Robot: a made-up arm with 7 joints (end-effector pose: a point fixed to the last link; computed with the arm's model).
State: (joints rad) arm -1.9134 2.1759 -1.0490 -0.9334 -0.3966 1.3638 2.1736
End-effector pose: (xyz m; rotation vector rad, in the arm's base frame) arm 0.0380 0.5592 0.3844 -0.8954 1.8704 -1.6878
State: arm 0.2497 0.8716 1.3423 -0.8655 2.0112 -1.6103 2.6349
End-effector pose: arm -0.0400 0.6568 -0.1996 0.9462 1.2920 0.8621
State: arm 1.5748 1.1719 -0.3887 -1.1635 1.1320 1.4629 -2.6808
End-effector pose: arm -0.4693 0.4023 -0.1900 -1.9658 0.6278 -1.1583
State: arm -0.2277 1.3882 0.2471 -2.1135 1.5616 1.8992 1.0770
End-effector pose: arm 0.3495 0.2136 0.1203 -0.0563 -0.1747 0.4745
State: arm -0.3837 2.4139 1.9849 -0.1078 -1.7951 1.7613 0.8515
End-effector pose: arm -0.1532 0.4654 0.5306 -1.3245 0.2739 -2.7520
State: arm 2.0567 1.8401 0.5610 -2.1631 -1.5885 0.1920 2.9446
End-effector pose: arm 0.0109 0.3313 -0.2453 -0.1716 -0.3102 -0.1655
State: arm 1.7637 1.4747 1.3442 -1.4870 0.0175 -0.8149 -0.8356
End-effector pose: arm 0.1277 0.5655 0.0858 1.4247 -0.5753 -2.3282
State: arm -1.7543 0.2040 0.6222 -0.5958 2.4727 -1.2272 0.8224
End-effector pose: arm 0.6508 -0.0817 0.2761 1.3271 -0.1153 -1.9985
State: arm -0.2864 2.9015 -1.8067 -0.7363 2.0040 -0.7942 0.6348
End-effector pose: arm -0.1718 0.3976 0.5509 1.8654 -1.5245 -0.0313
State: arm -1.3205 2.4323 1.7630 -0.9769 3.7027 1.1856 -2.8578
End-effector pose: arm -0.5532 0.3260 0.2050 -0.4848 0.5764 0.1418
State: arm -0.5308 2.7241 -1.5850 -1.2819 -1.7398 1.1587 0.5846
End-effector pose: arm -0.0636 0.5447 0.3027 -1.9776 -1.0934 1.6658
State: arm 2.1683 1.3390 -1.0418 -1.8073 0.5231 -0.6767 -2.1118
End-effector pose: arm -0.4927 0.0538 0.1238 -0.7187 -0.3195 -1.6503
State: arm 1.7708 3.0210 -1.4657 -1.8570 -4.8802 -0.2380 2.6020
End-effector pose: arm 0.0962 0.4764 0.1086 1.7976 -0.1047 1.3244
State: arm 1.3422 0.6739 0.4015 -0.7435 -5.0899 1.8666 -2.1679
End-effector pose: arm -0.5241 0.4032 -0.2300 -1.1879 0.3551 -0.1518
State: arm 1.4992 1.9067 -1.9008 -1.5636 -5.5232 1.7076 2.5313
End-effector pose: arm -0.3808 0.3529 0.2336 2.5394 0.9702 -0.6646
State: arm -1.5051 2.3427 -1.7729 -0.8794 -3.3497 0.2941 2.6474
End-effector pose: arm -0.0082 0.6617 0.1810 1.6914 0.3164 -1.3411
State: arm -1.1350 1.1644 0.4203 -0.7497 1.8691 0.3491 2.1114
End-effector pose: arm 0.4354 0.4968 0.2302 2.6262 -0.0529 -1.1395
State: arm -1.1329 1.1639 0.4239 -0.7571 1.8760 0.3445 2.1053
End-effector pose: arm 0.4344 0.4962 0.2313 2.6322 -0.0509 -1.1272
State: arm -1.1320 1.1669 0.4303 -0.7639 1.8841 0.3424 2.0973
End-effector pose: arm 0.4310 0.4969 0.2341 2.6408 -0.0471 -1.1106
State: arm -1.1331 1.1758 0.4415 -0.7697 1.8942 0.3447 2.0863
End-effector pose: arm 0.4238 0.4998 0.2396 2.6540 -0.0403 -1.0866
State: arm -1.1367 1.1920 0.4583 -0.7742 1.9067 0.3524 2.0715
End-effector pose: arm 0.4116 0.5051 0.2482 2.6730 -0.0293 -1.0536
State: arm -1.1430 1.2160 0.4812 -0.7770 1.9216 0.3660 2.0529
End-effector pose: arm 0.3938 0.5129 0.2600 2.6978 -0.0137 -1.0106
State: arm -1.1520 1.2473 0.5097 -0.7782 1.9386 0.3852 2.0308
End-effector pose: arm 0.3706 0.5225 0.2742 2.7283 0.0067 -0.9575
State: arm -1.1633 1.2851 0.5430 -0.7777 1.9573 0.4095 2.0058
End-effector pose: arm 0.3422 0.5333 0.2902 2.7635 0.0320 -0.8950
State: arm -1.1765 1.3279 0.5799 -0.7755 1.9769 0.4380 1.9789
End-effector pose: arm 0.3093 0.5443 0.3067 2.8019 0.0617 -0.8245
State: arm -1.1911 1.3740 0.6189 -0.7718 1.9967 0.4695 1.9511
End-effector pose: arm 0.2731 0.5548 0.3226 2.8419 0.0952 -0.7481
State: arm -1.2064 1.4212 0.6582 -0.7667 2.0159 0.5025 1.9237
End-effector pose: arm 0.2353 0.5641 0.3370 2.8811 0.1311 -0.6688
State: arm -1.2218 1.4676 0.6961 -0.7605 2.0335 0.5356 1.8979
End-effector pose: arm 0.1978 0.5718 0.3491 2.9178 0.1681 -0.5900
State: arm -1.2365 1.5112 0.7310 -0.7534 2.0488 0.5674 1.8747
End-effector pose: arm 0.1623 0.5778 0.3587 2.9503 0.2045 -0.5159
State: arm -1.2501 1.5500 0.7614 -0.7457 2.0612 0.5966 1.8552
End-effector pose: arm 0.1306 0.5823 0.3657 2.9776 0.2375 -0.4502
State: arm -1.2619 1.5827 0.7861 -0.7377 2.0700 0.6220 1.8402
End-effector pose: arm 0.1042 0.5856 0.3703 2.9988 0.2655 -0.3967
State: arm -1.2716 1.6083 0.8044 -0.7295 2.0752 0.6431 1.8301
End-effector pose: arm 0.0839 0.5880 0.3731 3.0142 0.2863 -0.3580
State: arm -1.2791 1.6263 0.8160 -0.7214 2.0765 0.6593 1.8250
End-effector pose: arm 0.0703 0.5898 0.3744 3.0237 0.2993 -0.3354
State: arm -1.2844 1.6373 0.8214 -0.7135 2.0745 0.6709 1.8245
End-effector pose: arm 0.0627 0.5913 0.3747 3.0284 0.3045 -0.3281
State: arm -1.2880 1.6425 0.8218 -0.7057 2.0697 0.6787 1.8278
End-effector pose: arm 0.0602 0.5926 0.3742 3.0289 0.3029 -0.3333
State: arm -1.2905 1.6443 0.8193 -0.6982 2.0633 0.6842 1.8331
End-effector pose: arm 0.0605 0.5938 0.3734 3.0270 0.2979 -0.3458
